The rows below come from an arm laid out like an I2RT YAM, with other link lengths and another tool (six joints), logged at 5 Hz.
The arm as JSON. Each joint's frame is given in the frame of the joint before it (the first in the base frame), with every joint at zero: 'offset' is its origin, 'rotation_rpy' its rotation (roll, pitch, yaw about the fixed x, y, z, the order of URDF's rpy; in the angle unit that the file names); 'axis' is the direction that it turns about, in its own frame. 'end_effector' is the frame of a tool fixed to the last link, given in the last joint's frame.
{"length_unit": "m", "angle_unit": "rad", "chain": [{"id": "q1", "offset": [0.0, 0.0, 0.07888], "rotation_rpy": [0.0, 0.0, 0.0], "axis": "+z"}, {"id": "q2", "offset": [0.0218, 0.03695, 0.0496], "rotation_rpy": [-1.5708, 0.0, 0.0], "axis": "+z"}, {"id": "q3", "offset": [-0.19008, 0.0, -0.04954], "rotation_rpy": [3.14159, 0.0, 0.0], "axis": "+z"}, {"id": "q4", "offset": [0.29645, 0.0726, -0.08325], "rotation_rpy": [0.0, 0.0, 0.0], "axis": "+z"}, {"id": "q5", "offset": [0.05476, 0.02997, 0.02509], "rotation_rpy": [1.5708, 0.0, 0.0], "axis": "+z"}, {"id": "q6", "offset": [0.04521, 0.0, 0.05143], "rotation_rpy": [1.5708, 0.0, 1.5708], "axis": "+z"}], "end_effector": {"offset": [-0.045, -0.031, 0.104], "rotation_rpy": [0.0, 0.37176, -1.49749]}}
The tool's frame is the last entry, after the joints.
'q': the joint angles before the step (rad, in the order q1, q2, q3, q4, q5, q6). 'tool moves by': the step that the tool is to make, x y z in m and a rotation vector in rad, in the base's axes. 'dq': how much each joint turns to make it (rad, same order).
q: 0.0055, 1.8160, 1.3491, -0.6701, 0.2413, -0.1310
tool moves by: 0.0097, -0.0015, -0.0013, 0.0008, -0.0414, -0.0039
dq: -0.0034, 0.0152, -0.0002, 0.0566, -0.0004, 0.0007
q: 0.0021, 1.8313, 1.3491, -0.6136, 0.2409, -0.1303
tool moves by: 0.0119, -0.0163, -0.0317, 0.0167, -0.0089, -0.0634
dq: -0.0325, 0.0936, 0.0001, 0.0935, -0.0008, 0.0362
